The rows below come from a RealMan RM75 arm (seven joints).
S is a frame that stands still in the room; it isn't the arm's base.
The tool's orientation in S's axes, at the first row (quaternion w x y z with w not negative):
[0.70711, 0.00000, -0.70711, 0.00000]
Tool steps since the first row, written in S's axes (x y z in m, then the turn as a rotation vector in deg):
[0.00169, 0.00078, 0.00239, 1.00, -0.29, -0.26]
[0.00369, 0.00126, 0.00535, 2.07, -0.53, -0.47]
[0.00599, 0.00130, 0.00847, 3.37, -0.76, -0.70]
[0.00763, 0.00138, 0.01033, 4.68, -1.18, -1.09]
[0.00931, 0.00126, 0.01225, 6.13, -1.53, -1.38]
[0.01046, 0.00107, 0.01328, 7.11, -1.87, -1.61]
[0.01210, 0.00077, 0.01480, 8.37, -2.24, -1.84]
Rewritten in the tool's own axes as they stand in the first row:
[0.00239, 0.00078, -0.00169, -0.26, -0.29, -1.00]
[0.00535, 0.00126, -0.00369, -0.47, -0.53, -2.07]
[0.00847, 0.00130, -0.00599, -0.70, -0.76, -3.37]
[0.01033, 0.00138, -0.00763, -1.09, -1.18, -4.68]
[0.01225, 0.00126, -0.00931, -1.38, -1.53, -6.13]
[0.01328, 0.00107, -0.01046, -1.61, -1.87, -7.11]
[0.01480, 0.00077, -0.01210, -1.84, -2.24, -8.37]

